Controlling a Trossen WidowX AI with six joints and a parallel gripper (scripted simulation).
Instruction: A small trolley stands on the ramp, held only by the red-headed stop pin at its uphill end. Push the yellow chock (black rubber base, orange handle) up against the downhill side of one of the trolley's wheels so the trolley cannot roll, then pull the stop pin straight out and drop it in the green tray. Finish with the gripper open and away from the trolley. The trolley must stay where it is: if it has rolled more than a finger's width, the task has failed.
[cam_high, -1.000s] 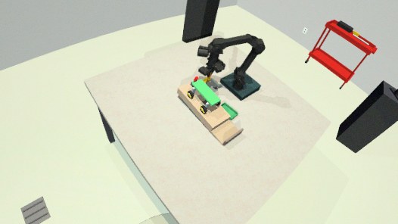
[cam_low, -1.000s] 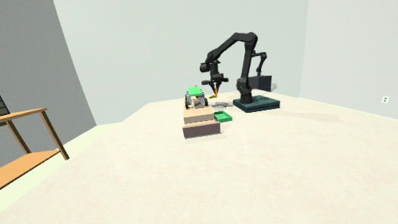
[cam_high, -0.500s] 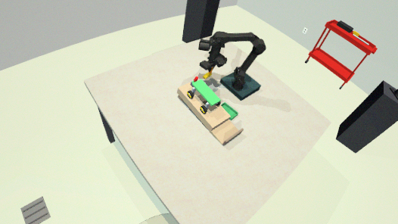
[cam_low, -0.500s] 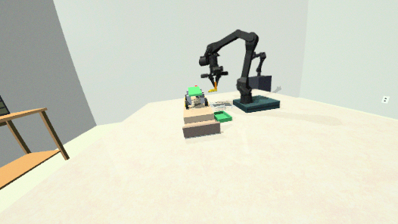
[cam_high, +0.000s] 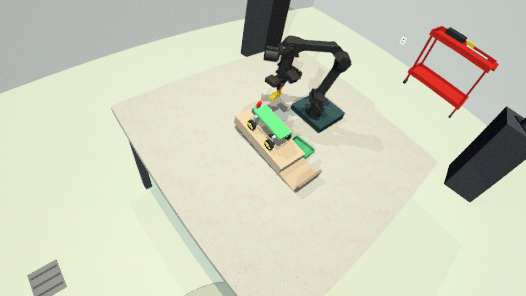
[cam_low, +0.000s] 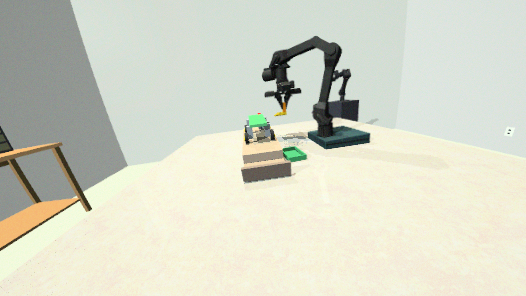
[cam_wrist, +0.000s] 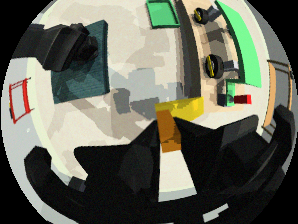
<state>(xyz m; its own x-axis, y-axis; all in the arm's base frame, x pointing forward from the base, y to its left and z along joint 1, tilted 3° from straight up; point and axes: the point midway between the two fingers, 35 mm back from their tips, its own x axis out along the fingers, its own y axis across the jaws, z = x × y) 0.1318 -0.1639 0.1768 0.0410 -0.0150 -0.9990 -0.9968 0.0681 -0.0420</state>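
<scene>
Right now my gripper tip is 230 mm to the right of the green tray, 180 mm above it and 80 mm short of it. Also, from my gripper tip: yellow chock 20 mm ahead, 10 mm below; red-headed stop pin 140 mm ahead, 40 mm below, 10 mm to the right; green-topped trolley 180 mm ahead, 100 mm to the left, 60 mm below.
</scene>
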